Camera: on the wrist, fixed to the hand. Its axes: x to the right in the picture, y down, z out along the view.
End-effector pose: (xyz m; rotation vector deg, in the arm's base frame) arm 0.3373 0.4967 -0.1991 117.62 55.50 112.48
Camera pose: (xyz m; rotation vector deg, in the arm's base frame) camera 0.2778 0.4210 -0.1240 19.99 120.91 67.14
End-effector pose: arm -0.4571 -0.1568 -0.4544 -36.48 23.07 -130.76
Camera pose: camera -0.4801 -0.2205 -0.5560 10.46 22.10 134.65
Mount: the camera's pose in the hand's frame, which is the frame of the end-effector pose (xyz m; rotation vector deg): 0.0268 0.0773 -0.0906 20.58 21.47 -90.85
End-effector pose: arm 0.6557 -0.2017 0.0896 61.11 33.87 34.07
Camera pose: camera 0.5990 -0.0990 0.1235 28.95 93.85 -43.29
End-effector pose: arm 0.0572 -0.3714 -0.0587 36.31 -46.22 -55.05
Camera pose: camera 0.1762 -0.3507 -0.0410 103.51 1.98 -115.30
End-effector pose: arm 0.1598 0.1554 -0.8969 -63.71 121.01 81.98
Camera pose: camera 0.0955 0.0772 -0.8287 -121.74 48.26 4.28
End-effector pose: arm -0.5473 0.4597 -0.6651 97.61 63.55 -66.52
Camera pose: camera -0.4445 0.5249 -0.6558 -44.11 -118.74 84.59
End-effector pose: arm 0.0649 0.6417 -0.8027 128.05 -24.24 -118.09
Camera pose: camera 0.1442 0.5489 -0.8015 -95.71 -43.38 45.35
